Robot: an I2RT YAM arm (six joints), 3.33 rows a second.
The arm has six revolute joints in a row. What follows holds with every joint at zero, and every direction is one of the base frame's. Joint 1 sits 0.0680 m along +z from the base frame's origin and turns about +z. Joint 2 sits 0.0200 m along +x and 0.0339 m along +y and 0.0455 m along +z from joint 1 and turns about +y. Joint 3 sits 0.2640 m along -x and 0.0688 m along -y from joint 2 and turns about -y. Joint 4 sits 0.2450 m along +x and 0.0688 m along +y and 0.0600 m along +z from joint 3 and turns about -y. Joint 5 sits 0.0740 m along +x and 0.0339 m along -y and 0.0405 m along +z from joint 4 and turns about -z. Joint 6 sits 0.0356 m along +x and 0.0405 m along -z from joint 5 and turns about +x. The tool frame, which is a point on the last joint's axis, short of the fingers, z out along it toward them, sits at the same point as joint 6; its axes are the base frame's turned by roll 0.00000, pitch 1.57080 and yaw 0.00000 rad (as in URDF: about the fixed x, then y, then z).
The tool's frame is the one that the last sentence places.
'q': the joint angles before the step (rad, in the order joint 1, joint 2, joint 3, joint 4, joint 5, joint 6). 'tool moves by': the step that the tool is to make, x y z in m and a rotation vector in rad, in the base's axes. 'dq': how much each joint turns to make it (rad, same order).
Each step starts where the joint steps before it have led.
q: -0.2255, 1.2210, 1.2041, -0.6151, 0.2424, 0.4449
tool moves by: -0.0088, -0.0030, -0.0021, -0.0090, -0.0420, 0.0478
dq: -0.0277, -0.0475, -0.0552, 0.0597, -0.0628, -0.0430
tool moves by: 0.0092, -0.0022, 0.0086, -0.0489, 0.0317, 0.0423
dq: 0.0000, 0.0444, 0.0642, -0.0258, -0.0049, -0.0705
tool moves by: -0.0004, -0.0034, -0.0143, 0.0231, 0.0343, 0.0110
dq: -0.0168, 0.0019, -0.0425, 0.0060, -0.0305, -0.0048
